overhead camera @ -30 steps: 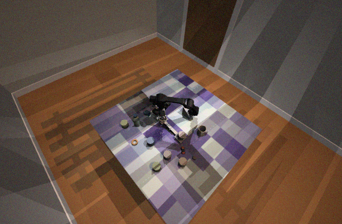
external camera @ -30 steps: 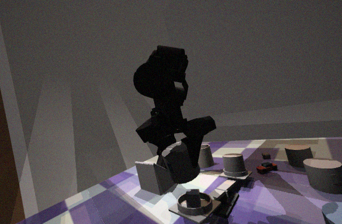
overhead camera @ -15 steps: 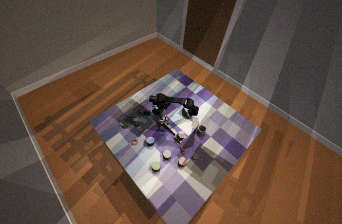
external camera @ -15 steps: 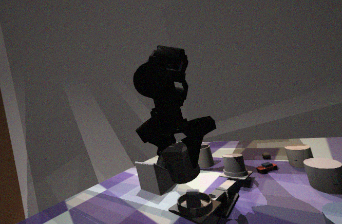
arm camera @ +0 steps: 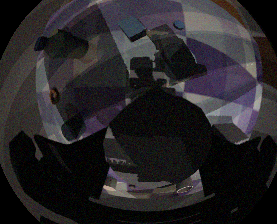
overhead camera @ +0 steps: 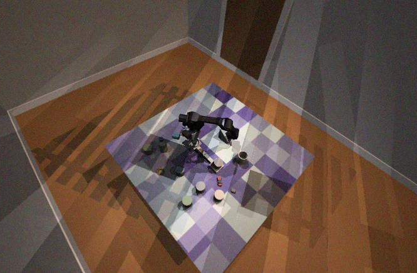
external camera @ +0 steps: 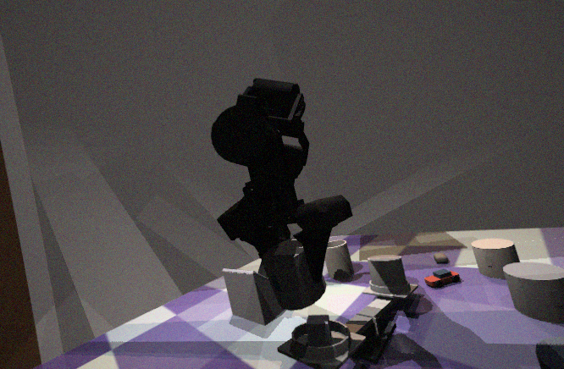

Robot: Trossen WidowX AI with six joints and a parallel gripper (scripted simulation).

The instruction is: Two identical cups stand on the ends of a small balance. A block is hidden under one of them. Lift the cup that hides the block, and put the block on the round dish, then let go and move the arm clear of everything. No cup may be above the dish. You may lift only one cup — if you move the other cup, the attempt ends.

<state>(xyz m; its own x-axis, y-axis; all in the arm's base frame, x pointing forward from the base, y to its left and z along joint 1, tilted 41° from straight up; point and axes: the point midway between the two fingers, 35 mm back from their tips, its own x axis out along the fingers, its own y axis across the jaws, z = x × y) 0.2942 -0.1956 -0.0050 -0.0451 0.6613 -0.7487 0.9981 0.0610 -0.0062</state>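
Right now my gripper tip is 8 cm above the block and 2 cm to the right of it. The rest, counted from my gripper tip: bottle 21 cm ahead, 14 cm to the right, 5 cm below; balance beam 14 cm to the left, 13 cm below; red toy car 38 cm to the left, 15 cm below, 7 cm ahead.
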